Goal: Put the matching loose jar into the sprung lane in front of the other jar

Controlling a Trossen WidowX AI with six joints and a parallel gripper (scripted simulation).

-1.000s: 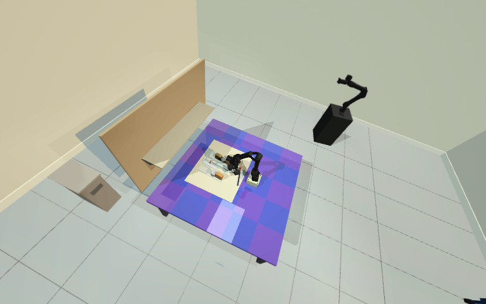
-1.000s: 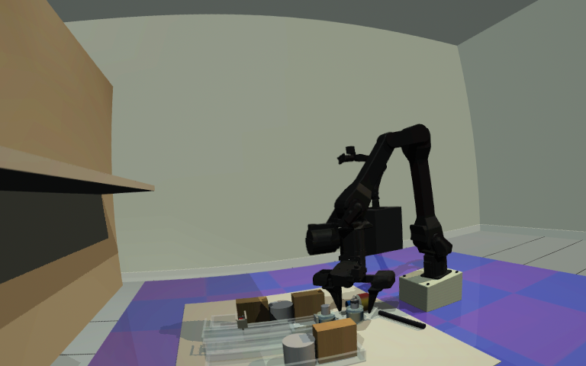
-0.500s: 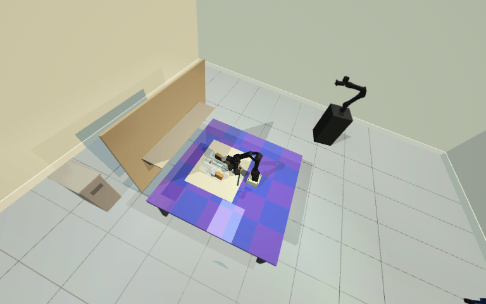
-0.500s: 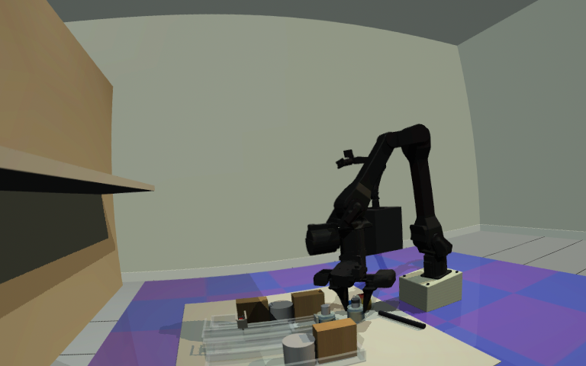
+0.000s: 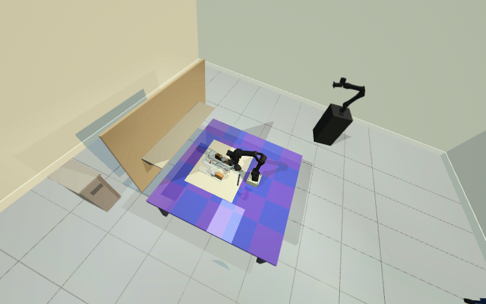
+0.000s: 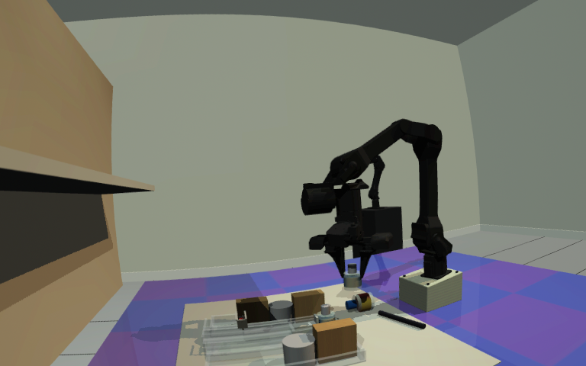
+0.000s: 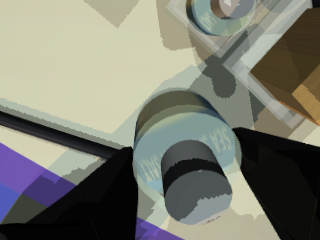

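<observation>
The black rod is 80 mm behind my gripper tip, 80 mm to the left of it and 110 mm below it. Round my gripper tip: wooden shelf wall (680 mm ahead, 130 mm to the right, 280 mm above); then clear lane rack (230 mm ahead, 30 mm to the right, 100 mm below).
</observation>
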